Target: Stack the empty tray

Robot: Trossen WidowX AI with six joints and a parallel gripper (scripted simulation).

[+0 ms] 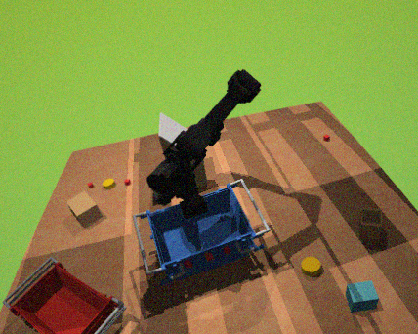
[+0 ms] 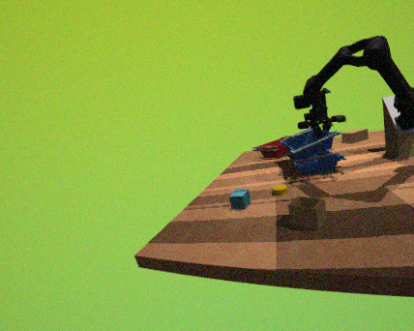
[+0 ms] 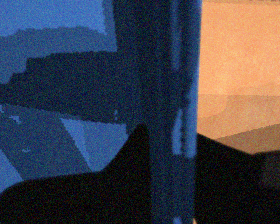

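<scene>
The blue tray is 70 mm ahead of my gripper tip, 20 mm above it and 10 mm to the left of it. Also, from my gripper tip: brown box 470 mm to the left, 160 mm ahead, 90 mm below; then tan block 390 mm to the right, 280 mm behind, 80 mm below; then teal cube 360 mm ahead, 320 mm to the left, 80 mm below.
</scene>
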